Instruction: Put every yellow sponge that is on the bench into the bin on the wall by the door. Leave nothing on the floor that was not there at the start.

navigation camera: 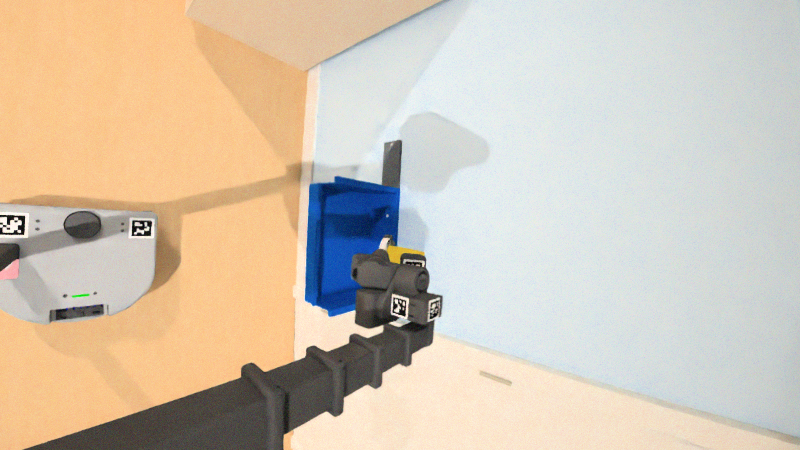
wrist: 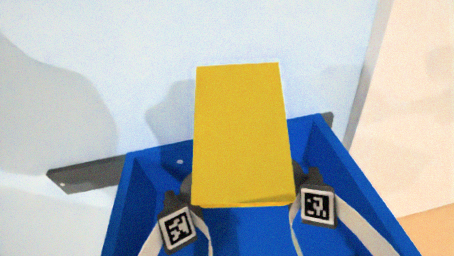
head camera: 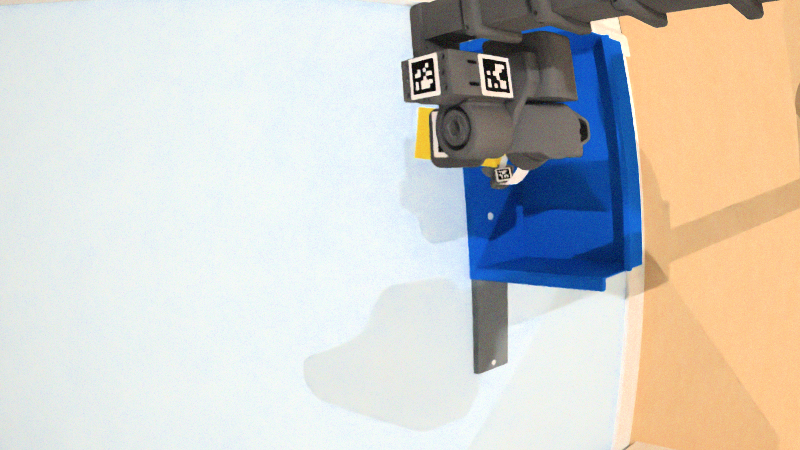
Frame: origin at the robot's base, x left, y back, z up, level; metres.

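Seen in the pictures: robot's base, origin of the base link: (navigation camera: 83,223).
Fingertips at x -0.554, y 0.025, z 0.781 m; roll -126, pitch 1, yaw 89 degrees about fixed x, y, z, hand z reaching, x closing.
Observation:
Offsets run from my fingertips to a thing's top centre. "*": to the spot under its first point. Level surfaces: height alone.
My gripper (head camera: 494,161) (wrist: 241,183) is shut on a yellow sponge @(dx -0.017, dy +0.006, dz +0.079 m) (head camera: 422,133) (navigation camera: 406,254) (wrist: 241,130), with one finger on each side of the sponge's near end in the wrist view. The blue bin @(dx -0.076, dy -0.087, dz -0.147 m) (head camera: 631,167) (navigation camera: 314,246) (wrist: 136,200) is on the pale blue wall. The gripper and sponge are at the bin's wall side, overlapping its opening in the head view. The sponge's height above the bin floor cannot be told. The wrist and arm hide part of the bin and most of the sponge in the head view. The bench does not show.
A dark grey rail @(* dx -0.207, dy -0.312, dz -0.180 m) (head camera: 490,330) (navigation camera: 392,162) (wrist: 90,175) runs along the wall behind the bin. My telescoping arm (navigation camera: 223,402) reaches across in front of a cream panel (navigation camera: 447,391) with a thin bar @(* dx -0.197, dy +0.317, dz +0.248 m) (navigation camera: 495,377). My grey base (navigation camera: 111,263) stands on the orange floor @(dz -0.780 m) (navigation camera: 240,111).

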